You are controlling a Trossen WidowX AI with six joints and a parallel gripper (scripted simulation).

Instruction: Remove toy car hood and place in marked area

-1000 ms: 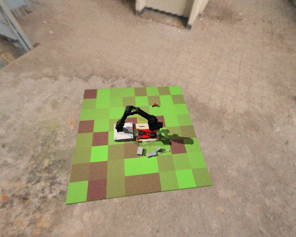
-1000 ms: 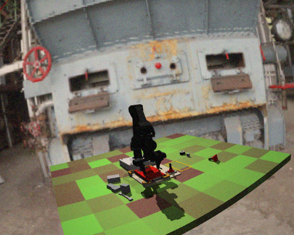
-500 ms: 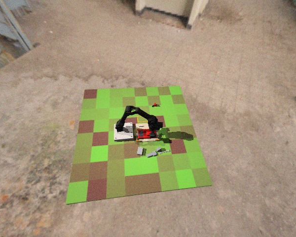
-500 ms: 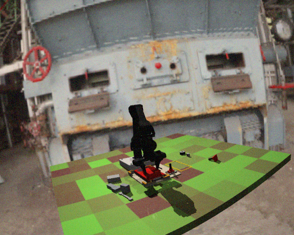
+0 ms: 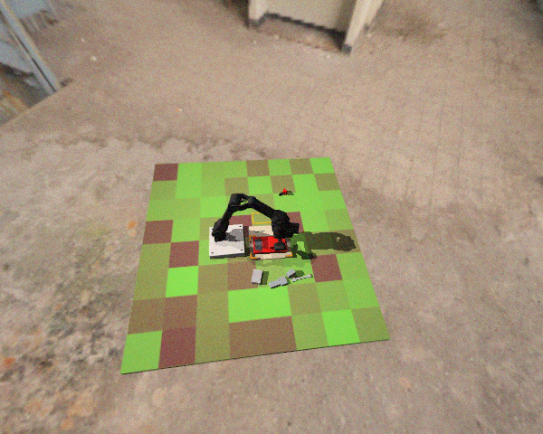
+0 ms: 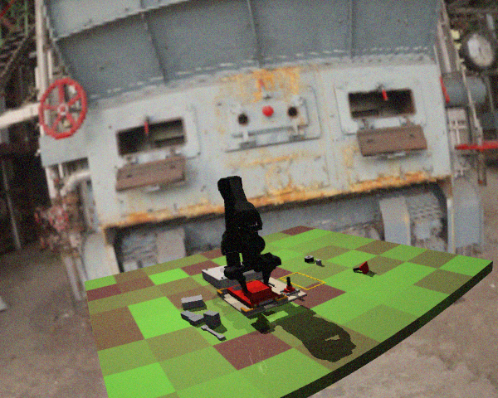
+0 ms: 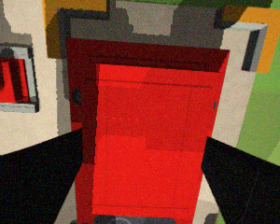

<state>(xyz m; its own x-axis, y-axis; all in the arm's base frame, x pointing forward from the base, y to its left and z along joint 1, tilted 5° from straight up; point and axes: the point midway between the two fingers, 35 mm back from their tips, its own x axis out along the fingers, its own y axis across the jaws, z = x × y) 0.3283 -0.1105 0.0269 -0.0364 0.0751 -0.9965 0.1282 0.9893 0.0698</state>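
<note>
The grey mount lies 4 cm ahead of my gripper tip, 11 cm to the left of it and 1 cm below it. Round my gripper tip: hood 1 cm above.
</note>
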